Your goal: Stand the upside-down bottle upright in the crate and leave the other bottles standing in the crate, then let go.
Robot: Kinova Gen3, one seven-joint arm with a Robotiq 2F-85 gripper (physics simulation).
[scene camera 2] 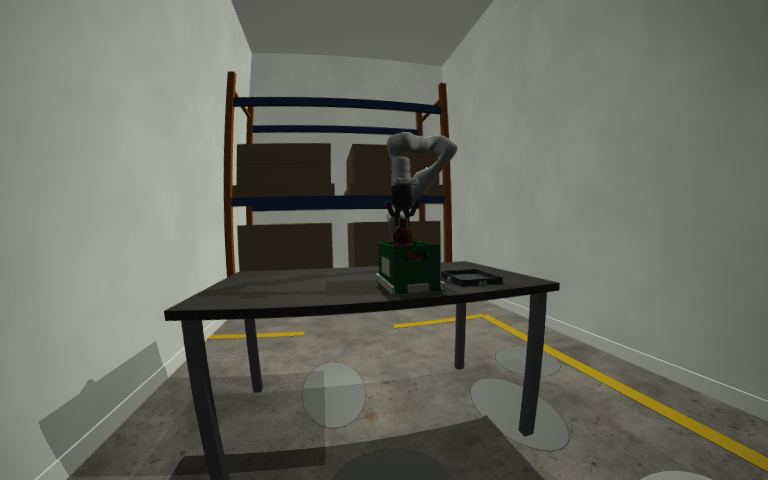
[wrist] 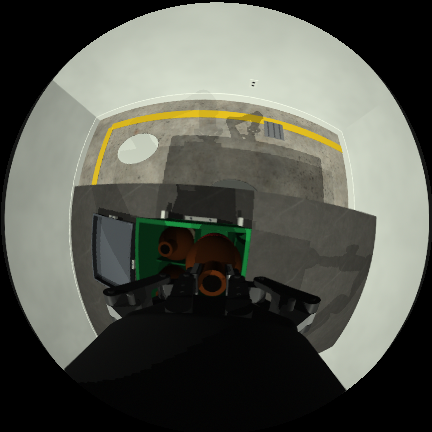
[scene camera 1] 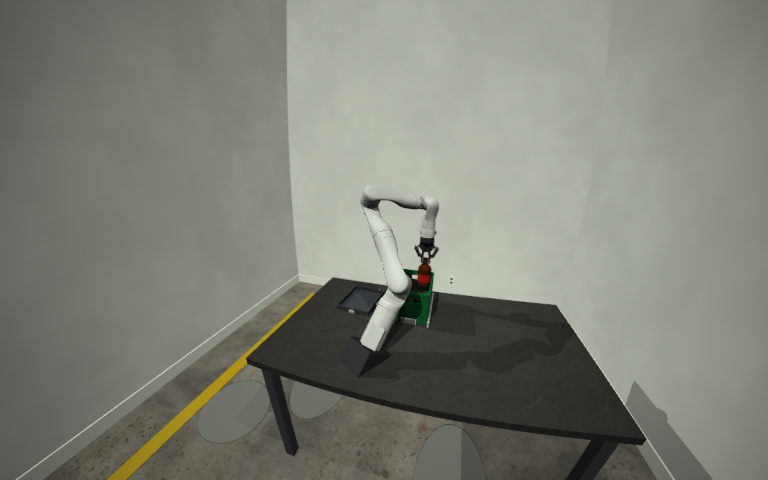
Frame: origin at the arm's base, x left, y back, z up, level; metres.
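Seen in the pictures: gripper, between the fingertips: [scene camera 2: 402, 228] [wrist: 212, 271] [scene camera 1: 425, 264]; arm's base, origin of its link: [scene camera 1: 370, 345].
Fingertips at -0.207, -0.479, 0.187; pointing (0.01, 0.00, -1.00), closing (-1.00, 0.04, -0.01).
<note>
Pixels of each thing's top centre, then the offset from my fingertips to it, as dx, dy, dz. "spot": a spot on its surface instead. Level surfaces: height alone.
- brown bottle with a red label, centre of its top: [wrist: 210, 286] [scene camera 2: 402, 218] [scene camera 1: 425, 258] +0.000, +0.001, +0.035
- green crate, centre of its top: [wrist: 184, 302] [scene camera 2: 406, 243] [scene camera 1: 414, 280] +0.050, +0.084, -0.064
- brown bottle, centre of its top: [wrist: 164, 248] +0.082, -0.009, -0.076
- further bottle, centre of its top: [wrist: 161, 295] +0.098, +0.083, -0.076
- dark shallow tray, a spot on its surface: [wrist: 114, 250] [scene camera 1: 365, 299] spot: +0.330, +0.043, -0.234
- dark table, height of its surface: dz -0.239
A brown bottle with a red label [scene camera 1: 424, 277] [scene camera 2: 402, 235] [wrist: 212, 250] is upright, mouth up, with its lower part inside the green crate [scene camera 1: 416, 311] [scene camera 2: 421, 273] [wrist: 146, 250]. Its shoulder and part of the label show above the rim; its base is hidden. My gripper [scene camera 1: 425, 259] [scene camera 2: 403, 221] [wrist: 212, 271] is shut on this bottle's neck from above. In the wrist view another brown bottle [wrist: 176, 244] stands mouth up in a compartment to the left. Part of a further bottle [wrist: 171, 272] shows below it, mostly hidden by the finger linkage.
A dark shallow tray [scene camera 1: 362, 300] [scene camera 2: 472, 277] [wrist: 114, 250] lies beside the crate on the dark table [scene camera 1: 509, 373] [scene camera 2: 294, 288]. Pale brackets border the crate's foot. The arm's lower links stand close by the crate in scene camera 1. A shelf rack [scene camera 2: 229, 169] with boxes stands behind the table.
</note>
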